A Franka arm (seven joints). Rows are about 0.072 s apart.
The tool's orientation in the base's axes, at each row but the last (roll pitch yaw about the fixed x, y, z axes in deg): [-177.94, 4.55, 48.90]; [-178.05, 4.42, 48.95]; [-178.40, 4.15, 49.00]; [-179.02, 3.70, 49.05]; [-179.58, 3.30, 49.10]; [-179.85, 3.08, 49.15]
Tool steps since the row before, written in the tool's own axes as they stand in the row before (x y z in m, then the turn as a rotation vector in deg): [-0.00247, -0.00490, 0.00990, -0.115, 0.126, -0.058]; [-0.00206, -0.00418, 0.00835, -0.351, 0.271, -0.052]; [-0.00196, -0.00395, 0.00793, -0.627, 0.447, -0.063]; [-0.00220, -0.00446, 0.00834, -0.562, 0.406, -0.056]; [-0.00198, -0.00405, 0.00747, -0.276, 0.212, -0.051]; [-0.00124, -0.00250, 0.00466, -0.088, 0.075, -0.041]
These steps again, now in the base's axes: [-0.00608, 0.00102, -0.00949, 0.024, -0.167, 0.062]; [-0.00513, 0.00090, -0.00802, -0.022, -0.440, 0.070]; [-0.00480, 0.00083, -0.00765, -0.069, -0.764, 0.096]; [-0.00526, 0.00096, -0.00810, -0.058, -0.688, 0.085]; [-0.00468, 0.00087, -0.00731, -0.018, -0.345, 0.065]; [-0.00287, 0.00052, -0.00458, 0.001, -0.114, 0.045]
